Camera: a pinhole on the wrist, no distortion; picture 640 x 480 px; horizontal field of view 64.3 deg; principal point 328.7 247.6 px. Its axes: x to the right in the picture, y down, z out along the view. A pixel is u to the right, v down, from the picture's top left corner.
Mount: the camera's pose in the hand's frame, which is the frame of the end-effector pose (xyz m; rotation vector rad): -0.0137 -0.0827 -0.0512 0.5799 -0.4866 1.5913
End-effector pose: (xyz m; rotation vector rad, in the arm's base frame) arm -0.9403 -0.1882 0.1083 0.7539 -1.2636 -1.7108
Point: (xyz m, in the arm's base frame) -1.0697 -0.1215 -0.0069
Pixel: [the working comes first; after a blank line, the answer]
In the camera's frame: 0.0404 0.0010 0.1658

452.7 250.6
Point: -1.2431 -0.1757 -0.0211
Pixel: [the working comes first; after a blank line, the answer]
In the camera's frame: 0.0636 -0.1160 0.3036

435.3 53.1
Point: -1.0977 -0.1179 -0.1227
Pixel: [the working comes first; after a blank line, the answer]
In the camera's frame: -0.0587 0.0054 0.2320

200.0 259.4
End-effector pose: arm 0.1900 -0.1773 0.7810 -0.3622 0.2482 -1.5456
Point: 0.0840 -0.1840 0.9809
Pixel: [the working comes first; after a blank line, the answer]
In the camera's frame: 0.0489 -0.0183 0.2113

446.5 203.5
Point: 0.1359 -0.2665 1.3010
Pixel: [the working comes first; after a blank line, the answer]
In the camera's frame: 0.1792 -0.1081 0.5062

508.9 138.9
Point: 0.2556 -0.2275 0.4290
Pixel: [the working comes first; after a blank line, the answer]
In the camera's frame: 0.0559 -0.0741 -0.3655

behind the camera
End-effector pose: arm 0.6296 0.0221 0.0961 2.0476 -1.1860 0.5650
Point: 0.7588 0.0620 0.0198
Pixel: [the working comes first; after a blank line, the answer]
In the camera's frame: -0.0078 0.0056 0.1028

290.3 275.3
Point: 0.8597 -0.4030 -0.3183
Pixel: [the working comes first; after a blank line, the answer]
In the camera's frame: 0.3088 -0.0651 0.5881

596.1 191.3
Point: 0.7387 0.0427 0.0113
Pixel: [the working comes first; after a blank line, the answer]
In the camera's frame: 0.0212 0.0084 0.1045

431.9 288.4
